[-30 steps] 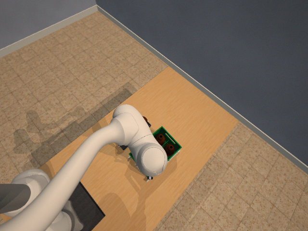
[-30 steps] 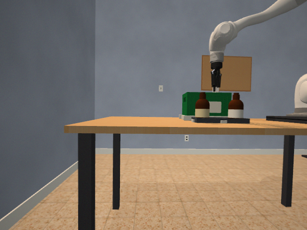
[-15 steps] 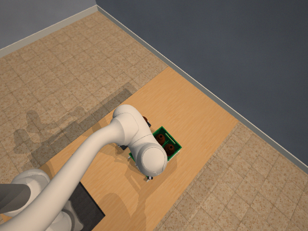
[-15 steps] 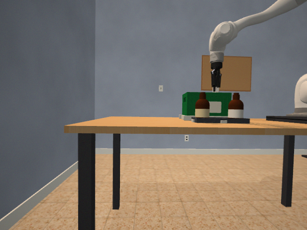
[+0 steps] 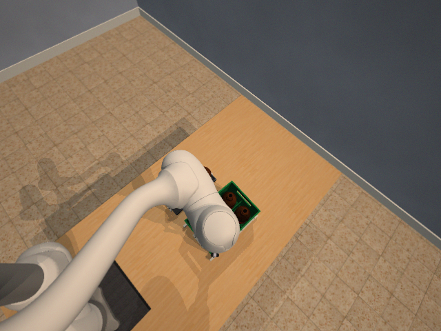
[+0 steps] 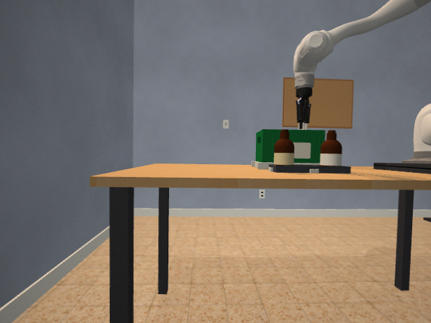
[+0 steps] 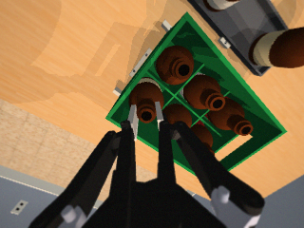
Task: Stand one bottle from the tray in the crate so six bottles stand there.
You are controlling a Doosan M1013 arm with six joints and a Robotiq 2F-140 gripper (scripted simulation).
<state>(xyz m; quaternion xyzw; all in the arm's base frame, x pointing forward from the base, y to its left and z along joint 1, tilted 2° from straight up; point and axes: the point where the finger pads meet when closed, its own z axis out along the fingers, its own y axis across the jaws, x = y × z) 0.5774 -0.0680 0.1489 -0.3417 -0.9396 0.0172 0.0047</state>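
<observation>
Right now my hand is 110 mm above the green crate, 90 mm short of it and 50 mm to the right of it.
</observation>
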